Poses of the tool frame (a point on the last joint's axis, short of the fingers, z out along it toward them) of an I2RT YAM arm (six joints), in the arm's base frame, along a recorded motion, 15 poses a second.
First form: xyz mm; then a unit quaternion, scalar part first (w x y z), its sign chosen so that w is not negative.
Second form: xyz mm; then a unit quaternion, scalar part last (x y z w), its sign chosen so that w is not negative. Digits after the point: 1 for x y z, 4 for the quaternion.
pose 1, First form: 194.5 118.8 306.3 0.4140 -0.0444 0.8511 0.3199
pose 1, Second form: 194.5 118.8 306.3 -0.0444 0.8511 0.3199 0.4140
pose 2, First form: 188.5 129.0 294.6 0.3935 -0.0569 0.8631 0.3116
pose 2, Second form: 188.5 129.0 294.6 -0.0569 0.8631 0.3116 0.3935
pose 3, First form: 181.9 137.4 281.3 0.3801 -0.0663 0.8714 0.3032
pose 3, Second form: 181.9 137.4 281.3 -0.0663 0.8714 0.3032 0.3801
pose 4, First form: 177.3 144.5 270.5 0.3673 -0.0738 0.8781 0.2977
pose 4, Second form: 177.3 144.5 270.5 -0.0738 0.8781 0.2977 0.3673
